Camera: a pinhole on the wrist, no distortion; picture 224 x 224 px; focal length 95.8 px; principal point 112.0 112.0 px. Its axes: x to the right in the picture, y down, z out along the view. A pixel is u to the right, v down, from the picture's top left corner.
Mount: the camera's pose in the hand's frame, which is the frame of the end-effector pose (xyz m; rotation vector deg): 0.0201 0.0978 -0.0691 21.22 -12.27 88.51
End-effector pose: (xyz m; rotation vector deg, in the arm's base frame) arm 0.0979 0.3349 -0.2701 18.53 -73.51 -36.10
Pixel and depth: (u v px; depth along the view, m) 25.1 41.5 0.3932
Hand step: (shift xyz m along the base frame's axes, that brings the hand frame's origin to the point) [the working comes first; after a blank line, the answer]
In the camera's frame: -0.3567 -0.2894 0.3932

-0.1760 -0.4821 0.0947
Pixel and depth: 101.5 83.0 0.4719
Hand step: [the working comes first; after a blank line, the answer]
In the camera's frame: -0.0517 -0.1429 0.4719

-0.3203 -0.1796 0.1862
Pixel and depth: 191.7 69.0 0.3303
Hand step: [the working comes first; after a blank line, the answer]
In the camera's frame: 0.2748 -0.1483 0.3303

-0.2173 0.1006 0.3799
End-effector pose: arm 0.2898 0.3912 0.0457 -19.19 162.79 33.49
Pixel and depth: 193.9 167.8 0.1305
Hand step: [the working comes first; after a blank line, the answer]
In the camera's frame: 0.1116 0.0760 0.1305

0.0147 0.1851 -0.0239
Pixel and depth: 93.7 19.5 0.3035
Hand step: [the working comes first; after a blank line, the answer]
In the camera's frame: -0.0580 -0.2930 0.3035

-0.2786 -0.0494 -0.2560
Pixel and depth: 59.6 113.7 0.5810
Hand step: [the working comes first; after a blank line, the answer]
In the camera's frame: -0.3178 0.0103 0.5810

0.1126 -0.2315 -0.4805
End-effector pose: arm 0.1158 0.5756 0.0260 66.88 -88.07 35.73
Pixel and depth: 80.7 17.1 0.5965
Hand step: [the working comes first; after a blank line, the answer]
In the camera's frame: -0.1949 -0.5909 0.5965

0.1376 -0.6487 0.4569
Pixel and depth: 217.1 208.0 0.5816
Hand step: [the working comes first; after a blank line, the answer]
In the camera's frame: 0.6381 0.5828 0.5816

-0.7672 -0.2914 -0.6039
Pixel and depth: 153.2 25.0 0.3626
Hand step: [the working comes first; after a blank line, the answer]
In the camera's frame: 0.1559 -0.3293 0.3626

-0.2145 -0.3398 0.2931
